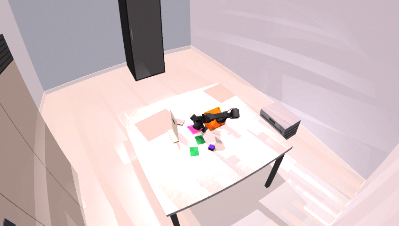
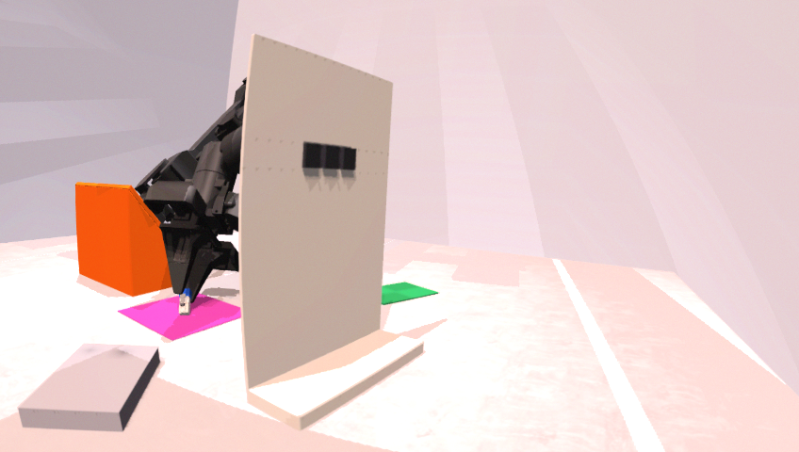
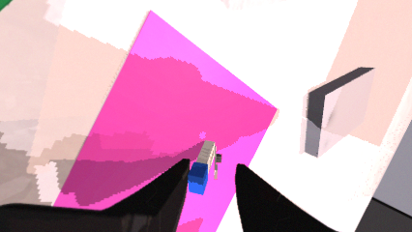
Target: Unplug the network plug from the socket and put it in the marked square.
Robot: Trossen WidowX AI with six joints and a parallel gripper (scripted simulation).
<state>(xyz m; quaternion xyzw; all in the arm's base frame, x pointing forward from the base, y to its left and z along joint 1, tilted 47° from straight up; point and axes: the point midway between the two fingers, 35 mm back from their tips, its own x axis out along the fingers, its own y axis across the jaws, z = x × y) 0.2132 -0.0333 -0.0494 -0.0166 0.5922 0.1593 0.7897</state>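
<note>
Now: gripper tip 20 mm above the magenta marked square. Round my gripper tip: flat grey block 80 mm ahead, 160 mm to the right, 10 mm below; beige panel 210 mm ahead, 20 mm to the right, 90 mm above; purple cube 30 mm ahead, 300 mm to the left.
</note>
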